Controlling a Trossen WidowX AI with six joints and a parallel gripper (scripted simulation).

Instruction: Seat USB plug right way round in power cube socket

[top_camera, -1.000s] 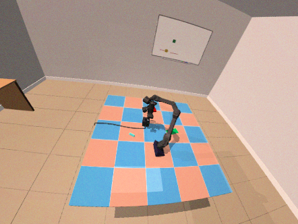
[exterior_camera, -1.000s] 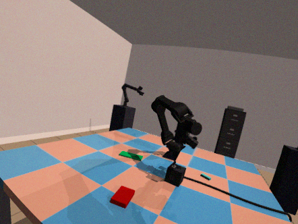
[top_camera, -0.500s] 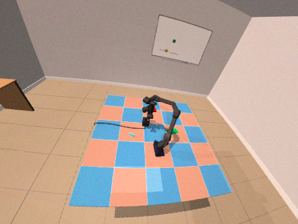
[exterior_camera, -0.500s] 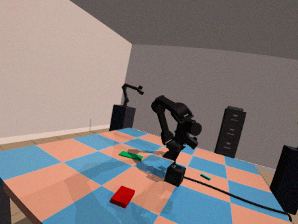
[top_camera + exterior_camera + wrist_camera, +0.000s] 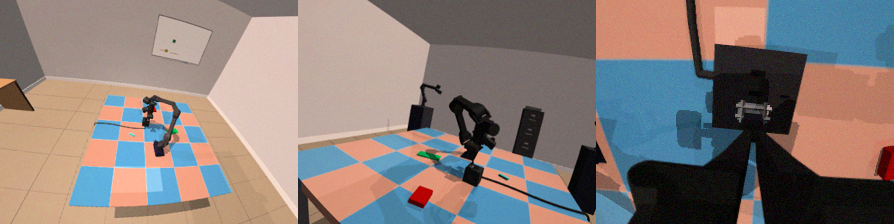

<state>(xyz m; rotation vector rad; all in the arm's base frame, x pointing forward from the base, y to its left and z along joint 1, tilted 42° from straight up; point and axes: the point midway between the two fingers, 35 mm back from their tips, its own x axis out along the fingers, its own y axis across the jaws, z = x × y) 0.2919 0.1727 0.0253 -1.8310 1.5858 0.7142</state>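
Now: gripper tip 20 mm above the USB plug. The rest, counted from my gripper tip: USB socket (40 mm below); red block (290 mm ahead, 80 mm to the right, 100 mm below); small teal piece (180 mm behind, 160 mm to the left, 110 mm below).
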